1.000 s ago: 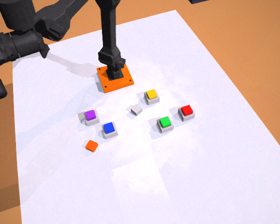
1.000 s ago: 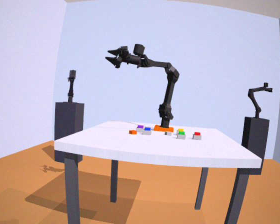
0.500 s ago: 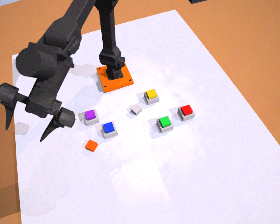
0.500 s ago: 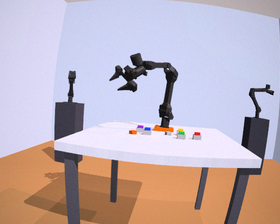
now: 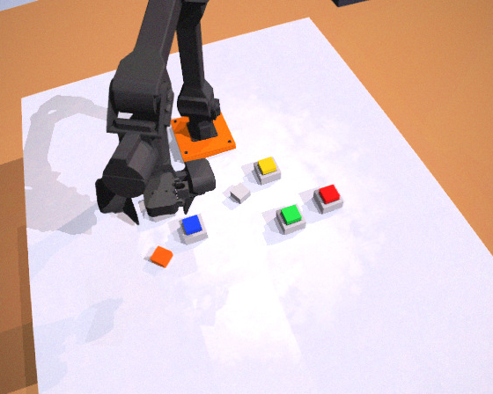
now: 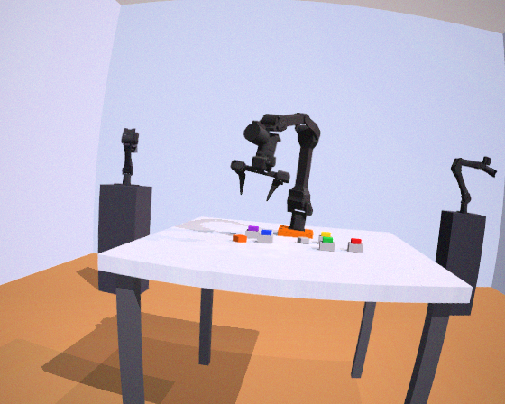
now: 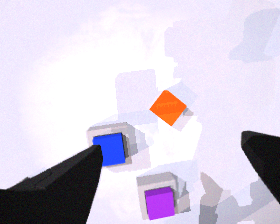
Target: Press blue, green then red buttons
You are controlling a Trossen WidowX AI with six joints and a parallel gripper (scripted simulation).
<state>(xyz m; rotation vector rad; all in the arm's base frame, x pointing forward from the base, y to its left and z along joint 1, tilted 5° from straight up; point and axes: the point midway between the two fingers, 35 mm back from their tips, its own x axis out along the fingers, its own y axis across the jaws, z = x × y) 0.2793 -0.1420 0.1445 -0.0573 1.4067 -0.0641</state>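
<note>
Now: gripper tip 3 cm past the blue button, 4 cm to the right of it and 11 cm above it. From my gripper tip the other things lie so: purple button (11 cm behind, 1 cm to the right, 11 cm below); then orange block (3 cm to the right, 13 cm below); then grey block (8 cm behind, 17 cm to the left, 13 cm below).
</note>
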